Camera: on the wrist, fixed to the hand. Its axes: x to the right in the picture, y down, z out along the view.
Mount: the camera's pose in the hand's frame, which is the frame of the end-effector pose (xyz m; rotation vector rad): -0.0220 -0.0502 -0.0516 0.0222 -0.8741 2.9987
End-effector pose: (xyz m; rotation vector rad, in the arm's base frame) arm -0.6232 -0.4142 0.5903 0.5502 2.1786 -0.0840
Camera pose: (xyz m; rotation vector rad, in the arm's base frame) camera -0.6705 -0.4544 0.6329 2.2385 -0.8719 0.9288
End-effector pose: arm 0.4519 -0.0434 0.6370 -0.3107 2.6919 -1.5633
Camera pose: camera 0.4760 -0.0193 0.7041 1.5142 0.2158 0.0520
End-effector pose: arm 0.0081 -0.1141 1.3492 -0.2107 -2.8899 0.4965
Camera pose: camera 0.0355 -0.1485 1.4103 2.2215 -0.0813 -0.3117
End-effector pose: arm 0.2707 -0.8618 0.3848 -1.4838 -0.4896 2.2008
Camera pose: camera 0.3340 -0.8291 0.4091 -0.1058 -0.9787 -0.7898
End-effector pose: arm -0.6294 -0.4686 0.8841 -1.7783 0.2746 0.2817
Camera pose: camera -0.6312 -0.5071 0.9487 -0.4383 -1.7142 -2.4172
